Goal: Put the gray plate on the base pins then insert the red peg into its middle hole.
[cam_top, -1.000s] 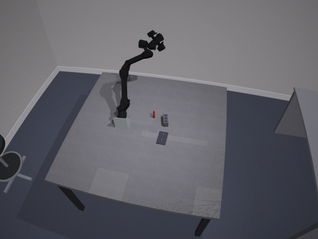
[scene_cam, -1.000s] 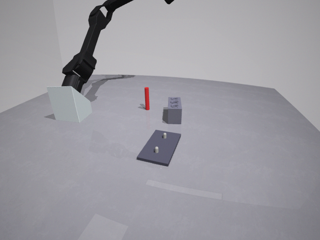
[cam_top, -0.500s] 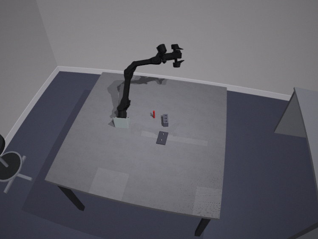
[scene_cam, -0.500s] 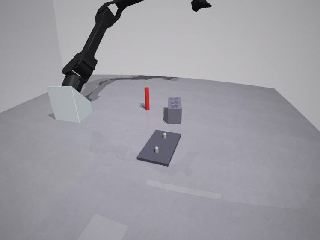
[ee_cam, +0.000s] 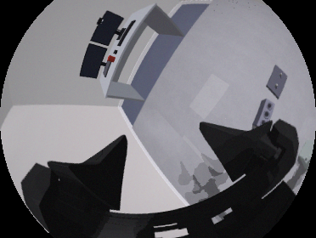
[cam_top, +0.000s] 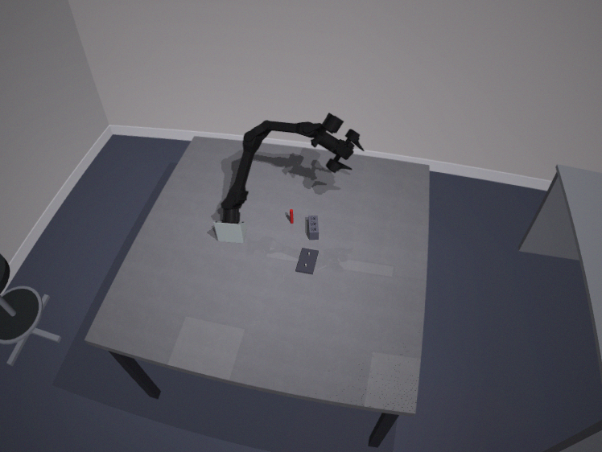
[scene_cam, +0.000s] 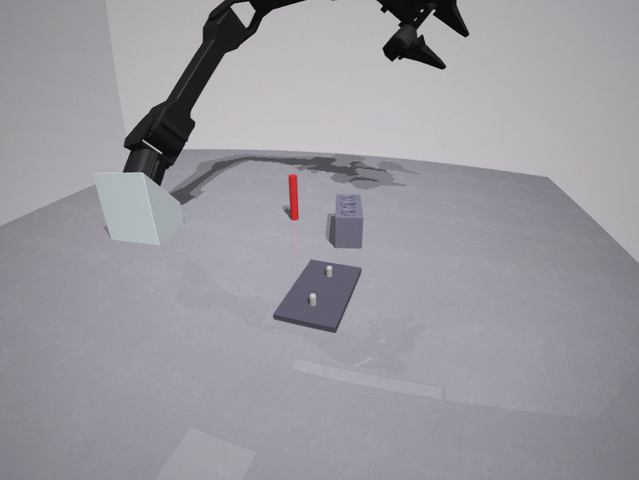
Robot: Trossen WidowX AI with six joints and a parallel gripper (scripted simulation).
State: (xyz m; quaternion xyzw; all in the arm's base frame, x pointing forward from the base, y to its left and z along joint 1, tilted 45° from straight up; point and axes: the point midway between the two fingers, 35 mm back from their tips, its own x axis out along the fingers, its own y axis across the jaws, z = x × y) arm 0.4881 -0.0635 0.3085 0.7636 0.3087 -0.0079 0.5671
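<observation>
Right now my gripper tip is 18 cm past the gray plate, 14 cm to the left of it and 26 cm above it. Also, from my gripper tip: red peg (28 cm behind, 9 cm to the right, 26 cm below); dark base (20 cm behind, 30 cm to the right, 29 cm below).
</observation>
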